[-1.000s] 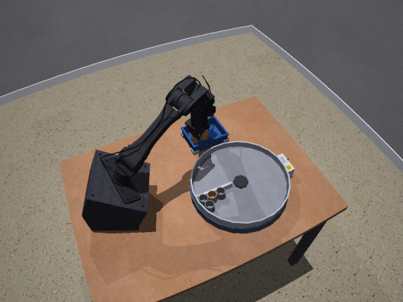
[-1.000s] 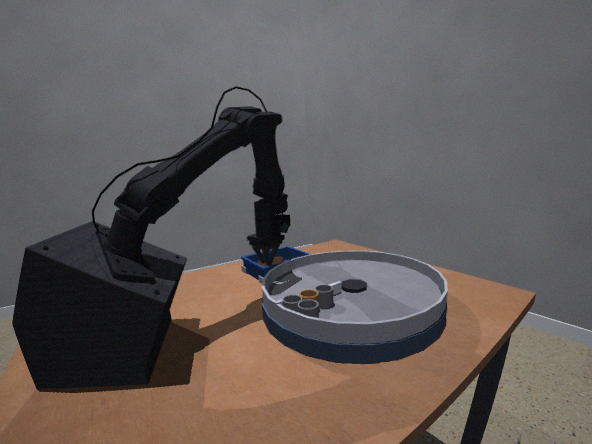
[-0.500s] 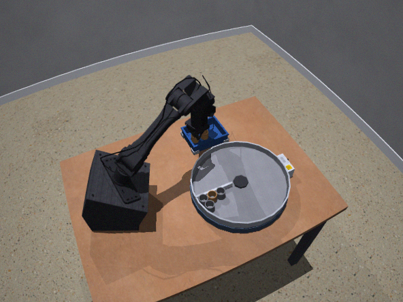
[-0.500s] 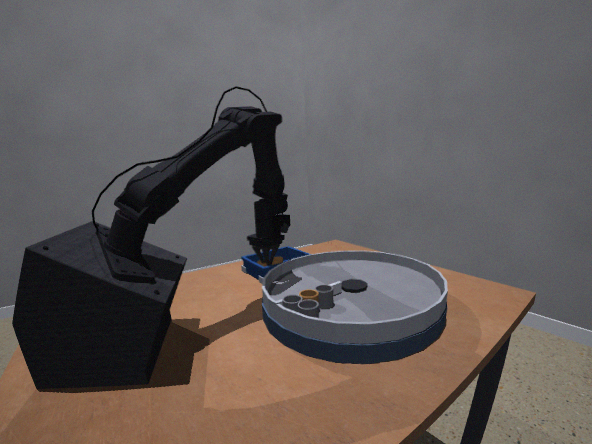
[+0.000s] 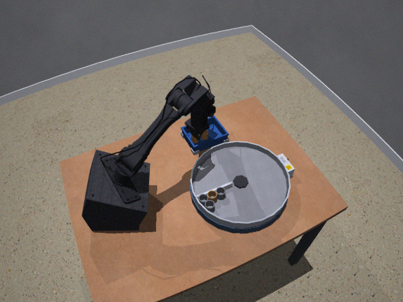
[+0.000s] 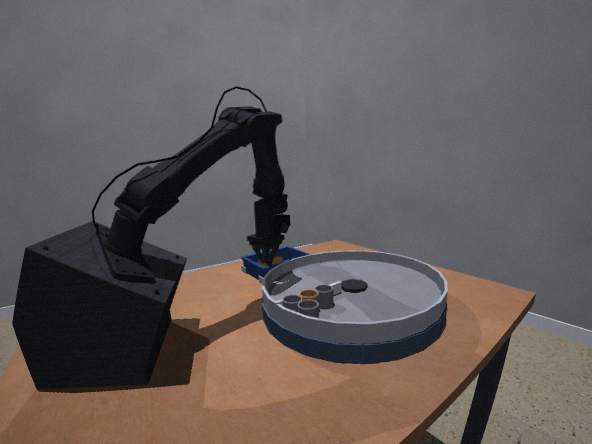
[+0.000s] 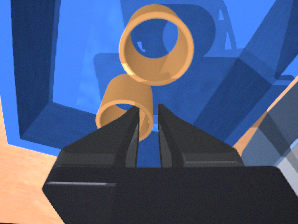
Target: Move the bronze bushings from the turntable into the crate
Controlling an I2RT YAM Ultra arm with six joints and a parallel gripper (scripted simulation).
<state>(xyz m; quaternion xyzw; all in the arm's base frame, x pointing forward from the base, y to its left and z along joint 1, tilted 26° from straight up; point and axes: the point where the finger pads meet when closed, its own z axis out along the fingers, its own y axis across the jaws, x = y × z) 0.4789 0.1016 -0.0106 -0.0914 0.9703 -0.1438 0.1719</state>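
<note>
The blue crate is 50 mm ahead of my hand and 10 mm below it. The rest, counted from my hand: grey turntable 330 mm to the right, 30 mm behind, 20 mm above.
</note>
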